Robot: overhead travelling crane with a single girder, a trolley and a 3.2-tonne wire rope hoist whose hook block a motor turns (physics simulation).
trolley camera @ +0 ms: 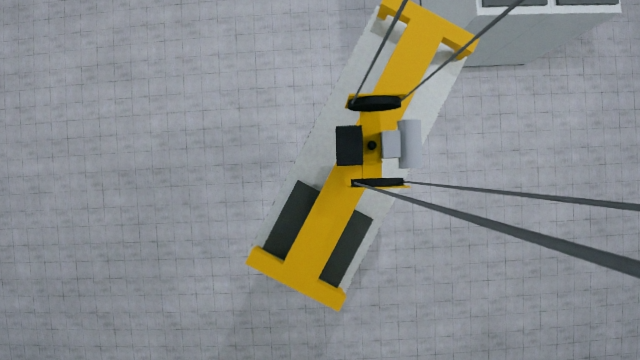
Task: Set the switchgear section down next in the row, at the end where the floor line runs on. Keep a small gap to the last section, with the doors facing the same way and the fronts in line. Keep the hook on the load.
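The switchgear section (320, 135) hangs under a yellow lifting beam (400, 65) in the middle of the view. Its pale top shows two dark panels towards the lower left end. Its long axis runs from lower left to upper right, turned at an angle to the standing section. My hook block (372, 145) is above the beam's middle and bears the load; the hook itself is hidden. A standing grey switchgear section (520, 37) shows in part at the top right. The load's upper right end comes close to its left corner in the view; the height between them cannot be told. Doors and floor line do not show.
Four rope falls run from the two sheaves of the block, two to the top and two to the right edge. A grey tiled floor (150, 150) lies around the load. A soft shadow falls on it below the load's lower left end.
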